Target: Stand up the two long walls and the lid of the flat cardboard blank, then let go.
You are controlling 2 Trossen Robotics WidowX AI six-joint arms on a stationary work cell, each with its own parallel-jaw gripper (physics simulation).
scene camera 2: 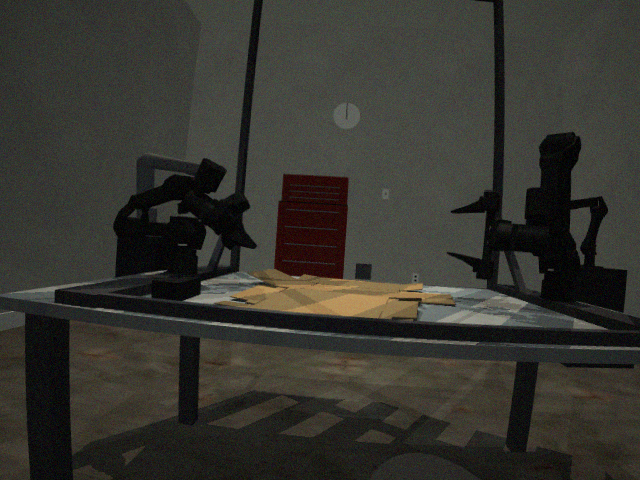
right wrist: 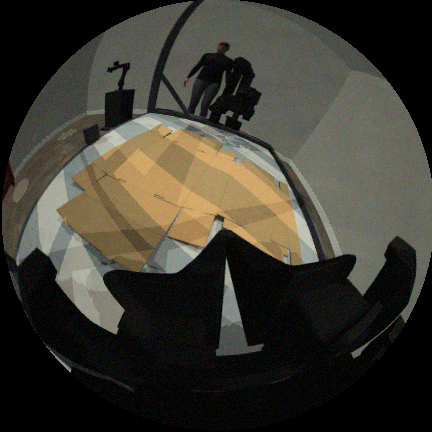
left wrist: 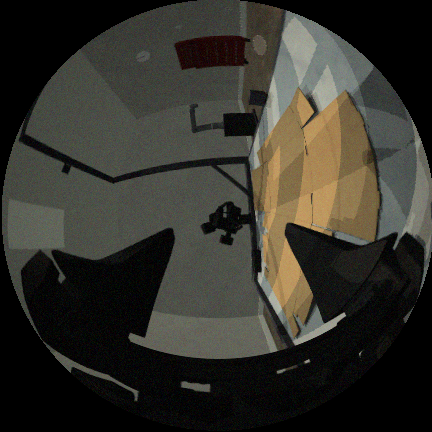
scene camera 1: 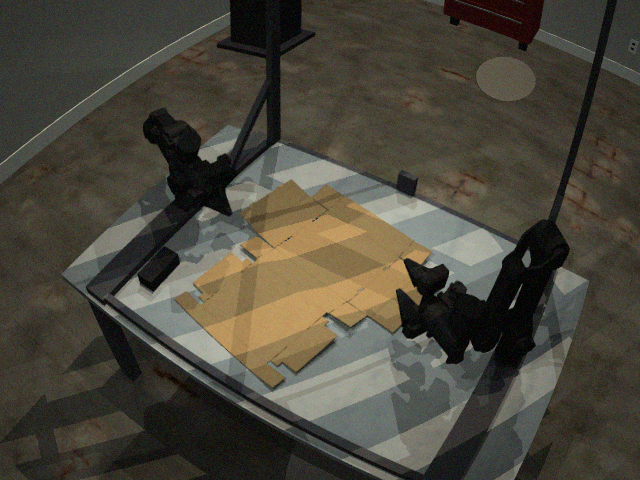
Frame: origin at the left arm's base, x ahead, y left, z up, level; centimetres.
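Where they show: left gripper, fingertip midpoint: (scene camera 2: 449,232) (right wrist: 231,103) (left wrist: 230,231) (scene camera 1: 401,274); right gripper, fingertip midpoint: (scene camera 2: 255,247) (right wrist: 224,234) (left wrist: 241,226) (scene camera 1: 230,215); left arm's base at its link origin: (scene camera 2: 557,299) (right wrist: 212,121) (scene camera 1: 508,354); right arm's base at its link origin: (scene camera 2: 180,273) (left wrist: 250,218).
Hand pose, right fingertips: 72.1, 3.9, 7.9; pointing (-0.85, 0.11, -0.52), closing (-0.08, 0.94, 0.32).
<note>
Things, the pixels of their centre, and the offset from my right fingertips, as dx, dy, dz. Level surfaces: height alone.
- black block at the middle of its body: (scene camera 2: 177,287) (scene camera 1: 158,268) (left wrist: 256,260) +10.0, +18.2, -8.0
- table at its surface level: dz -9.8
- small dark box at the middle of its body: (scene camera 1: 407,182) (scene camera 2: 363,271) (left wrist: 256,97) (right wrist: 91,132) -26.4, -40.7, -6.7
The brown cardboard blank (scene camera 1: 294,289) (scene camera 2: 336,300) (left wrist: 330,175) (right wrist: 200,175) lies spread on the table, its long walls and lid down nearly flat; some outer flaps seem slightly raised. My left gripper (scene camera 1: 402,276) (scene camera 2: 450,232) is wide open and empty, above the table beside the blank's right edge in scene camera 2, one finger above the other. My right gripper (scene camera 1: 229,211) (scene camera 2: 254,246) (right wrist: 224,234) is shut with nothing between its fingertips, raised above the table near the blank's upper-left panel in scene camera 1. Its fingers hide part of the blank in the right wrist view.
A black block (scene camera 1: 159,268) (scene camera 2: 175,289) sits at the left side of the table (scene camera 1: 361,397). A small dark box (scene camera 1: 406,182) (left wrist: 257,97) (right wrist: 91,134) stands at the far edge. Dark frame posts (scene camera 1: 273,77) (scene camera 2: 498,103) rise from the table. A person (right wrist: 210,75) stands beyond it.
</note>
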